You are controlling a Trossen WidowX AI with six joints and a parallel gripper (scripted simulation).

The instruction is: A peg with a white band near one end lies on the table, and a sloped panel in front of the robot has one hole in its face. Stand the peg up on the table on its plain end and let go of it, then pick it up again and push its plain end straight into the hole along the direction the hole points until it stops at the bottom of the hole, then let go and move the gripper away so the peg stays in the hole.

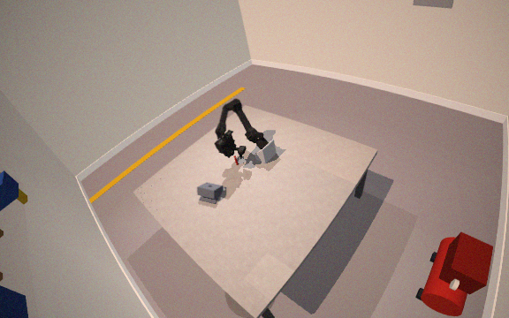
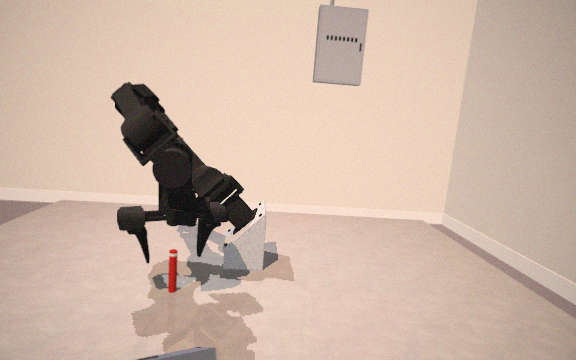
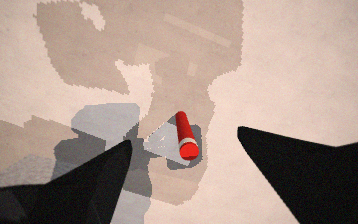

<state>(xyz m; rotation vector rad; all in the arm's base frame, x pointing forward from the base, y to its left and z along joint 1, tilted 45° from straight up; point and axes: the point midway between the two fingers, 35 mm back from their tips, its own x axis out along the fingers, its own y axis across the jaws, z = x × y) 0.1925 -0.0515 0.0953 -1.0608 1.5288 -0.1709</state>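
Right now my gripper tip is 1 cm above the red peg. Also, from my gripper tip: grey sloped panel: 28 cm ahead, 7 cm to the left, 3 cm below.
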